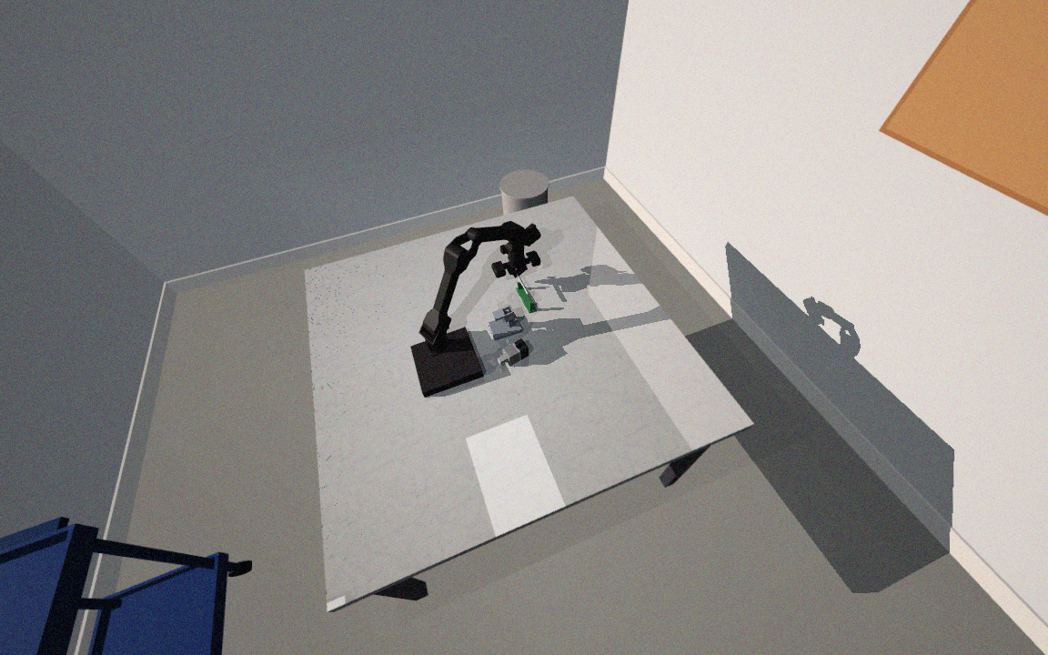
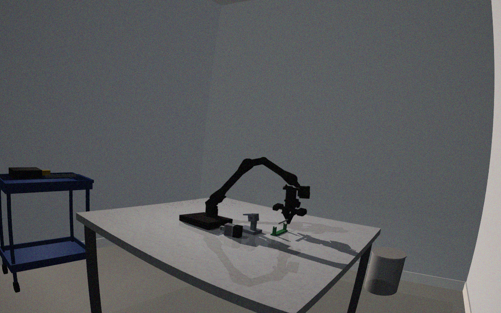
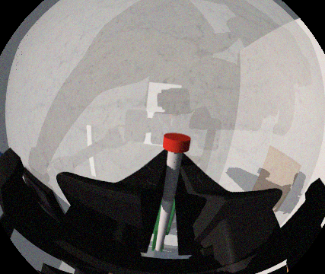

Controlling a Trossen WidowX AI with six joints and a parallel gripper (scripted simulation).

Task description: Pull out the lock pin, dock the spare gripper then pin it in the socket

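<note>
My gripper tip is 100 mm to the left of the green rack and 10 mm above it. Round my gripper tip: mount 110 mm behind, 200 mm to the right, 20 mm above; spare gripper 140 mm behind, 340 mm to the right.
</note>
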